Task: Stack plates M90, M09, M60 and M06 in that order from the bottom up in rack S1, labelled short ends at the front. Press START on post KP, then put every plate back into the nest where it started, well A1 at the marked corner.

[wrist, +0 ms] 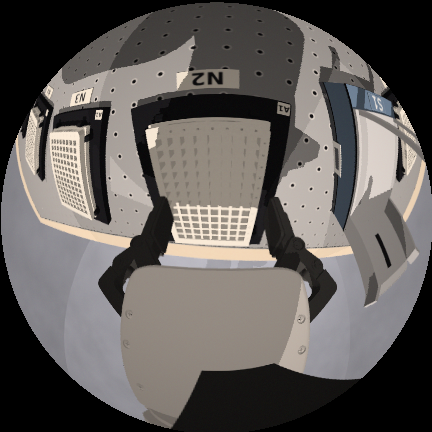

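A cream gridded plate [215, 165] sits in the black nest N2 [210, 106] at the centre. The nest's A1 mark [283, 108] is at its upper right corner in the view. My gripper [217, 207] is open, with one finger on each side of the plate's lower part and no grip visible. Rack S1 [345, 145] has a blue side wall and stands at the right. Another plate [67, 170] sits in nest N3 [102, 165] at the left. No plate name is readable, and post KP does not show.
Part of a plate [33, 140] in a nest shows at the far left, and part of another [409, 145] at the far right. A grey slotted, flared part [370, 245] projects at the lower end of S1. The perforated board [240, 27] has a pale edge [220, 252] below N2.
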